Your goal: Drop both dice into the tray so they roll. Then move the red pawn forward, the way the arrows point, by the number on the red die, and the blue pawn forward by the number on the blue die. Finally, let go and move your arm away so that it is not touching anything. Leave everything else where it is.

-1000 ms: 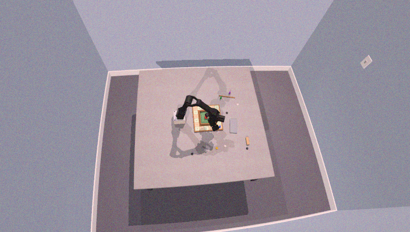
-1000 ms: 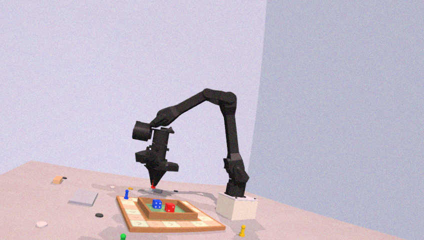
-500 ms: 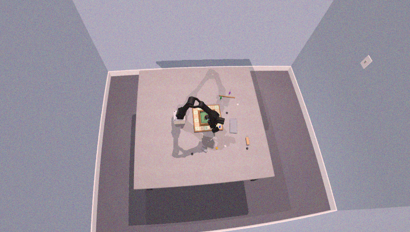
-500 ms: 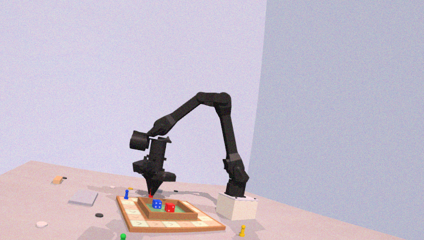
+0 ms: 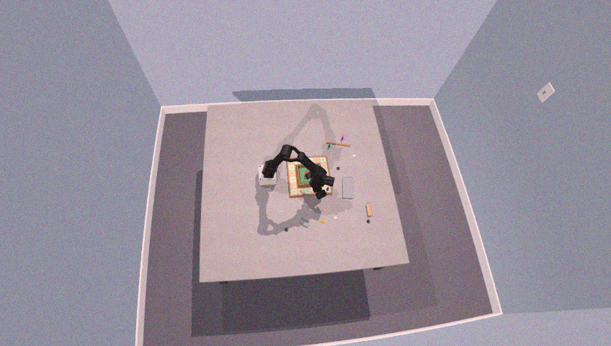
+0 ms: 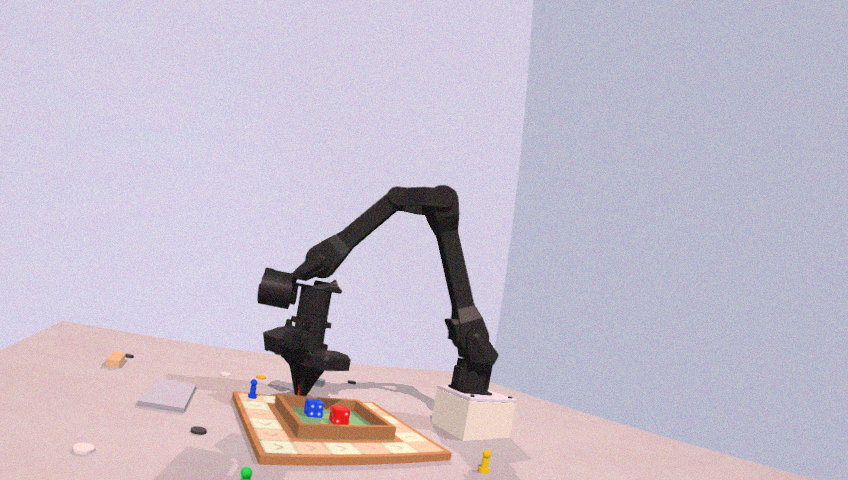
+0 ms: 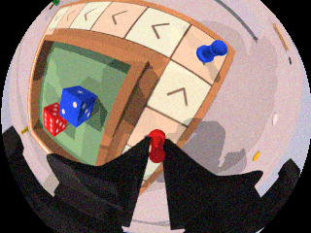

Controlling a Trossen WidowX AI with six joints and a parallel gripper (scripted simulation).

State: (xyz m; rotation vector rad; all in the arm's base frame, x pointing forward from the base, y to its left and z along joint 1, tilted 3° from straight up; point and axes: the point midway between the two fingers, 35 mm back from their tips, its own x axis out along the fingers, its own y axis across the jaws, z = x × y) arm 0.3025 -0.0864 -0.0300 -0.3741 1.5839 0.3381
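The red pawn is right at my gripper tip. From my gripper tip the other things lie so: grey slab (23 cm ahead, 3 cm to the left, 2 cm below); then blue pawn (9 cm ahead, 1 cm to the left); then small grey block (23 cm to the right, 7 cm behind, 2 cm below).
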